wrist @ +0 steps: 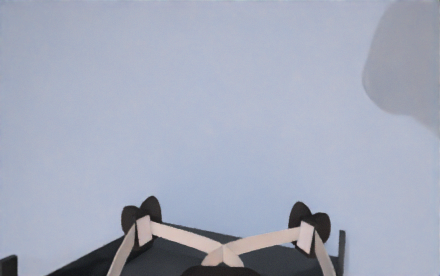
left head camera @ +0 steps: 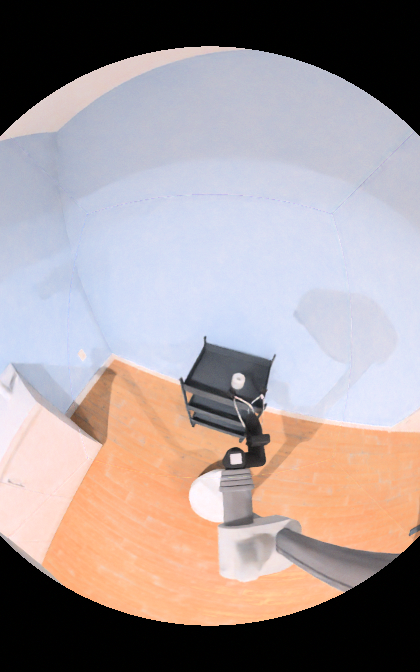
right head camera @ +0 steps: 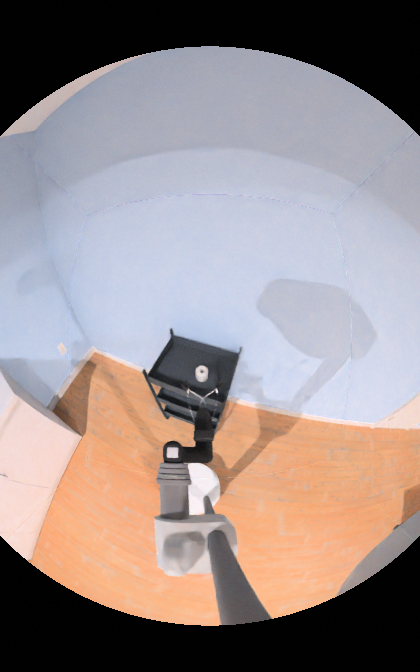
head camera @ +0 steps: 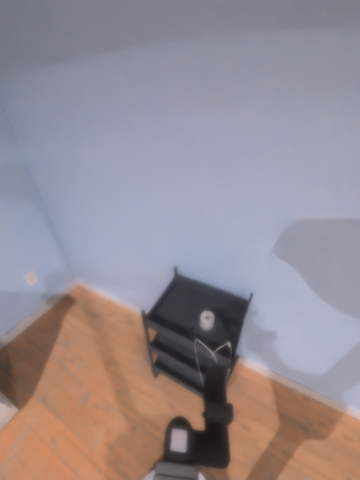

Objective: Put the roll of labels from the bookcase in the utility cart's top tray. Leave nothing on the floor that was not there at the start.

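Frame: origin at the robot's base, x ahead, y left, z up, level; millimetres.
Seen in the pictures: gripper, fingertip midpoint: [wrist: 224, 216] [head camera: 211, 329].
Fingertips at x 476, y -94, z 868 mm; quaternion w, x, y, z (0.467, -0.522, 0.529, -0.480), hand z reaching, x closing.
A point is followed by its place in that frame.
The roll of labels [head camera: 207, 325] {x 603, y -101, z 680 mm} [left head camera: 238, 381] [right head camera: 201, 373] is a small white cylinder with a hole. It stands upright in the top tray [head camera: 182, 300] {x 769, y 31, z 635 mm} [left head camera: 215, 367] [right head camera: 185, 357] of the black utility cart [head camera: 148, 340] {x 600, y 202, z 488 mm} [left head camera: 186, 400] [right head camera: 156, 395], right of the tray's middle and toward its front. My gripper [head camera: 213, 343] [left head camera: 248, 396] [right head camera: 202, 390] [wrist: 224, 216] {x 476, y -94, z 868 mm} is open and empty, its fingertips at the cart's front side, apart from the roll. The roll does not show in the wrist view. The bookcase cannot be made out.
The cart stands close to the blue wall [head camera: 200, 175] {x 906, y -22, z 1296 mm} [left head camera: 210, 280] [right head camera: 200, 275]. A pale cabinet-like block [left head camera: 50, 465] [right head camera: 35, 460] stands at the left. A grey shape [right head camera: 385, 560] shows at the lower right edge of the right head view.
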